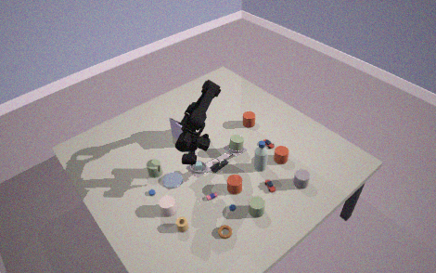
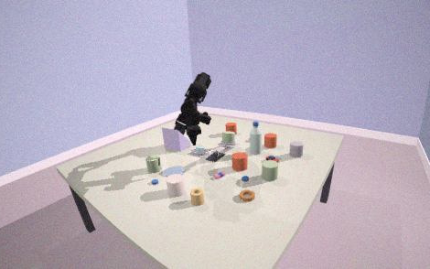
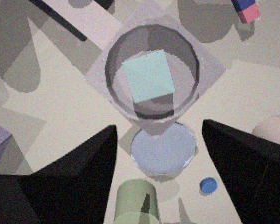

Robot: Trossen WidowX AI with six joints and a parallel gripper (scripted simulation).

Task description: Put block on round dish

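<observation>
The teal block lies 20 mm ahead of my gripper tip, 20 mm to the left of it and 40 mm below it. Also, from my gripper tip: round light-blue dish (70 mm behind, 80 mm to the right, 120 mm below); pink-and-blue piece (150 mm ahead, 30 mm to the right, 120 mm below); balance (30 mm ahead, 140 mm to the left, 90 mm below).
</observation>
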